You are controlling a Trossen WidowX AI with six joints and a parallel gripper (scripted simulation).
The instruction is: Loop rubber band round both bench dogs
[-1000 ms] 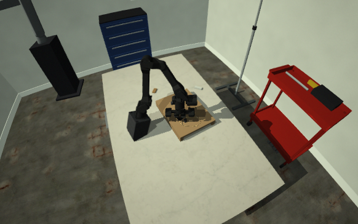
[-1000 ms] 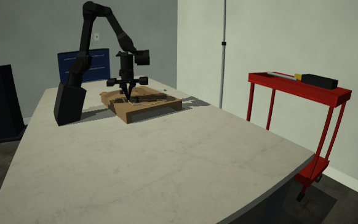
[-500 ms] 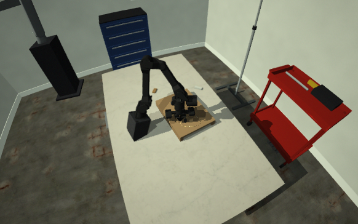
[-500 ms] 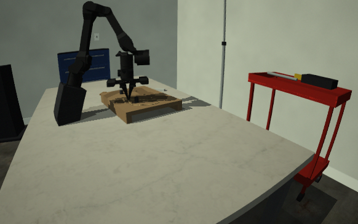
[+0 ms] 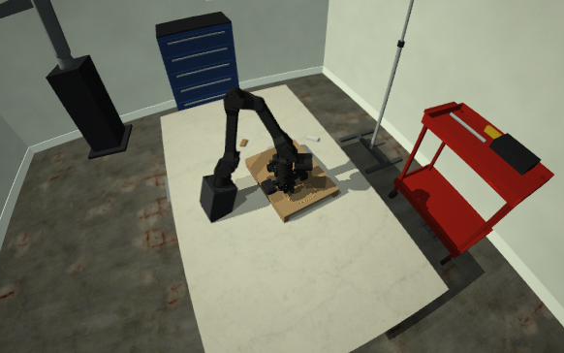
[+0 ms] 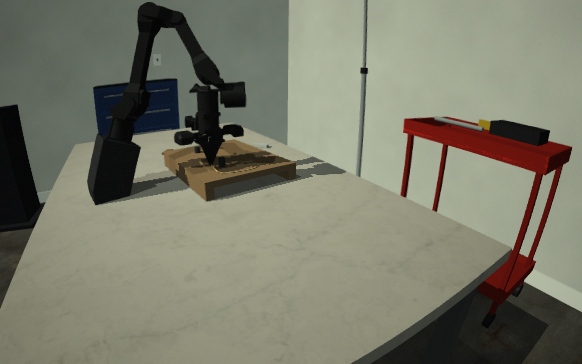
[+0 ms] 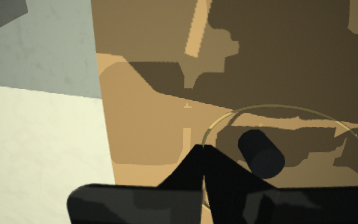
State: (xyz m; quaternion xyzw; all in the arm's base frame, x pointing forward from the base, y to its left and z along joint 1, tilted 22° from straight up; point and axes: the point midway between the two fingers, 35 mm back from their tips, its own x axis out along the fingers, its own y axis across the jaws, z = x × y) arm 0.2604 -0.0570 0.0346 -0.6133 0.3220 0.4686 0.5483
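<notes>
My gripper is now 11 cm to the right of the wooden board, 7 cm above it and 5 cm short of it. From my hand the other things lie so: rubber band 37 cm to the left, 25 cm ahead, 9 cm below.
</notes>
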